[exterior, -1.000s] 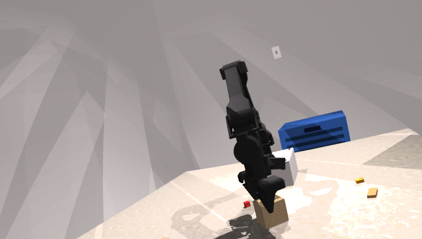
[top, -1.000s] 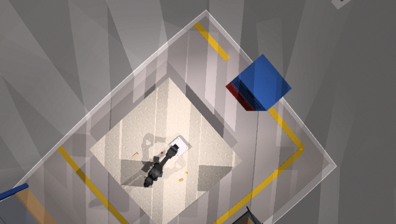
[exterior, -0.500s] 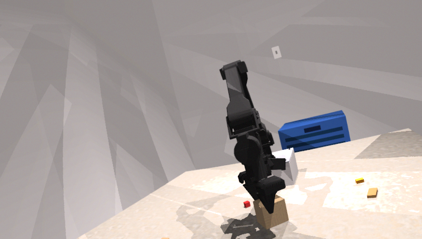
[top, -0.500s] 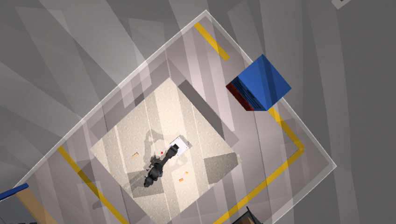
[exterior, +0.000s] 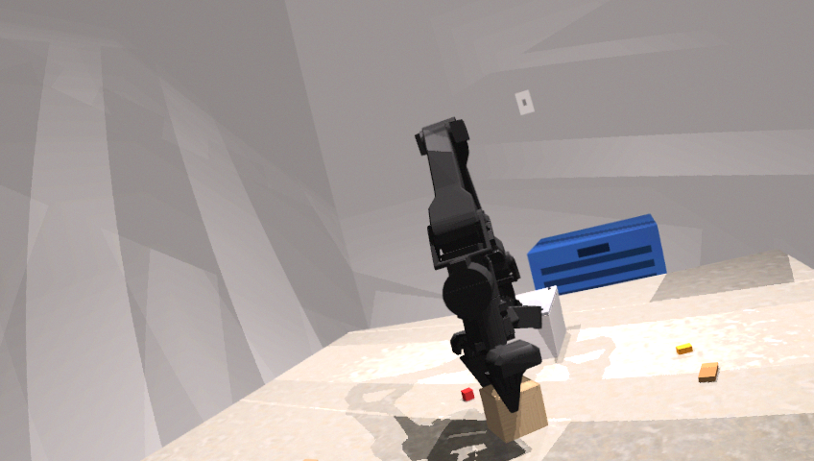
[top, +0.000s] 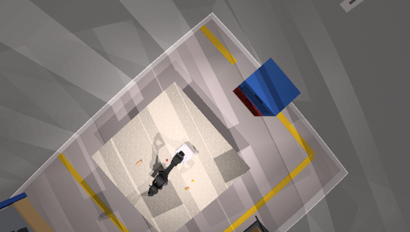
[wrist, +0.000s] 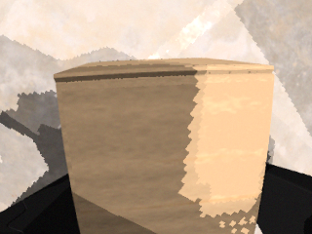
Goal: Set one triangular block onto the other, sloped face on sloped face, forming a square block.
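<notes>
My gripper tip is 1 cm below the lighter block. Round my gripper tip: red cube 14 cm behind, 10 cm to the right, 3 cm below.
</notes>
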